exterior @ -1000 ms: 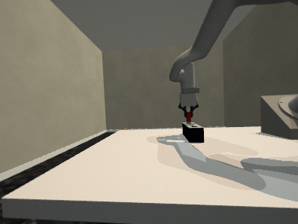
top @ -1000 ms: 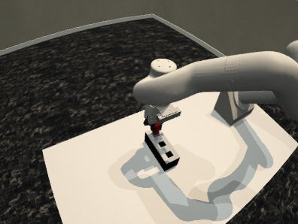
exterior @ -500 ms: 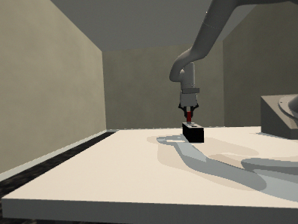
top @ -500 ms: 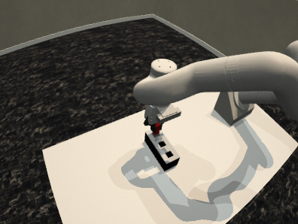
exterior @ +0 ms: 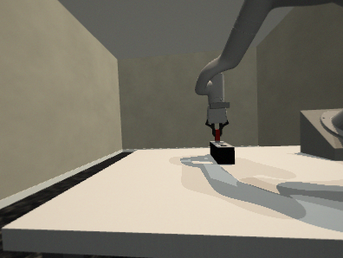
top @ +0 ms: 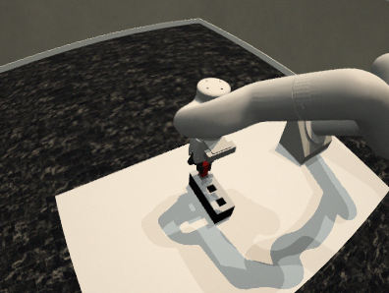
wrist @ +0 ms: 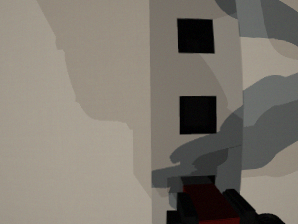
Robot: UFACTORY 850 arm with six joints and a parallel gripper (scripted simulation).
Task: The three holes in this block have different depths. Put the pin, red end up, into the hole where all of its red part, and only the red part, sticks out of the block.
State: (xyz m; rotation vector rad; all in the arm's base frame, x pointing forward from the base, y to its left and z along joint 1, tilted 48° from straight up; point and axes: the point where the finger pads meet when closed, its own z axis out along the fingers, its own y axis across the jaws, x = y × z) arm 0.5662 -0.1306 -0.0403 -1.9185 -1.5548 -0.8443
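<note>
Right now the pin is 10 mm below my hand. Also, from my hand: black block: 90 mm below, 60 mm to the left, 10 mm ahead.
</note>
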